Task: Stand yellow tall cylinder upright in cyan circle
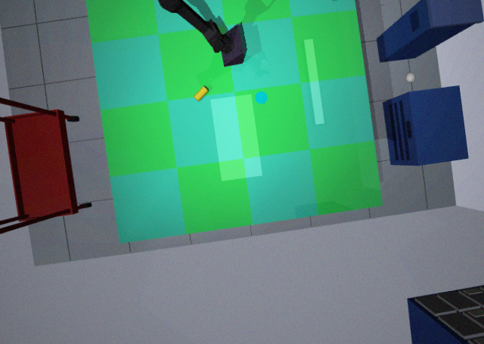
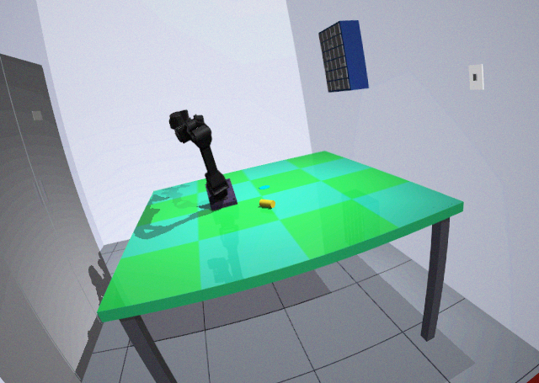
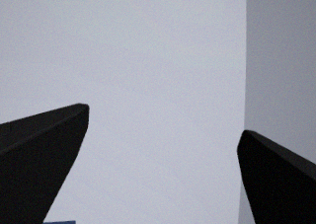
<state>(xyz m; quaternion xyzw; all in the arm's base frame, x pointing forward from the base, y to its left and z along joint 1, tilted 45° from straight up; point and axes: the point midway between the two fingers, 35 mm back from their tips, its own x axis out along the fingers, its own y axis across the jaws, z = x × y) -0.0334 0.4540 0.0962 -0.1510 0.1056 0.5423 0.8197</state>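
Right now the yellow tall cylinder is 21 cm ahead of my gripper tip, 46 cm to the right of it and 44 cm below it. The rest, counted from my gripper tip: cyan circle: 29 cm ahead, 18 cm to the right, 46 cm below.
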